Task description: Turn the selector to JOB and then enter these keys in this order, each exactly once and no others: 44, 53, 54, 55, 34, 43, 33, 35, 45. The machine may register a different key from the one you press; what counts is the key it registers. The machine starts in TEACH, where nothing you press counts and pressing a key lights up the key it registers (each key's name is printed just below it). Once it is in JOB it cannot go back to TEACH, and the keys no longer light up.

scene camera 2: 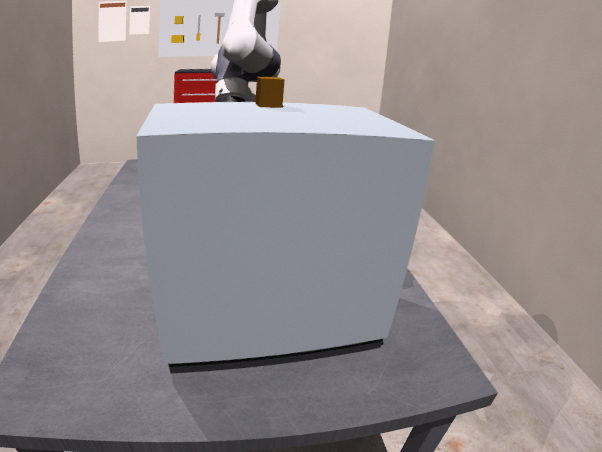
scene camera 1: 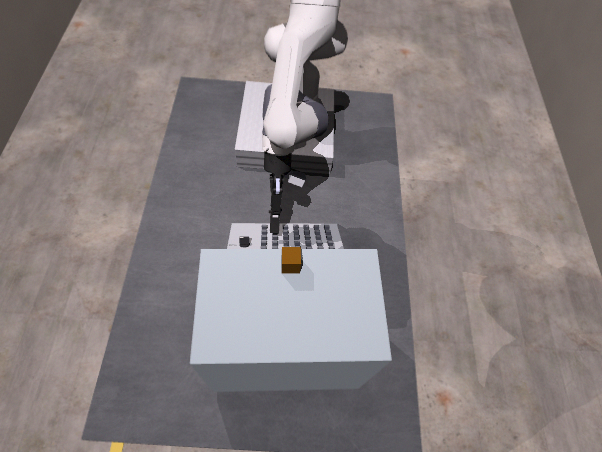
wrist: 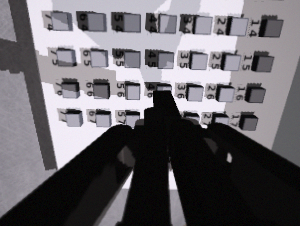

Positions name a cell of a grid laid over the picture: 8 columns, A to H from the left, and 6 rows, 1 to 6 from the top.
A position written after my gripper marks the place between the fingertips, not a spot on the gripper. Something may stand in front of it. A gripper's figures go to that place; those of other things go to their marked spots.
Labels:
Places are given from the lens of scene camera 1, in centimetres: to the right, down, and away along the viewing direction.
my gripper (scene camera 1: D4): -8, 2, 126
grey box (scene camera 1: D5): -7, 19, 87

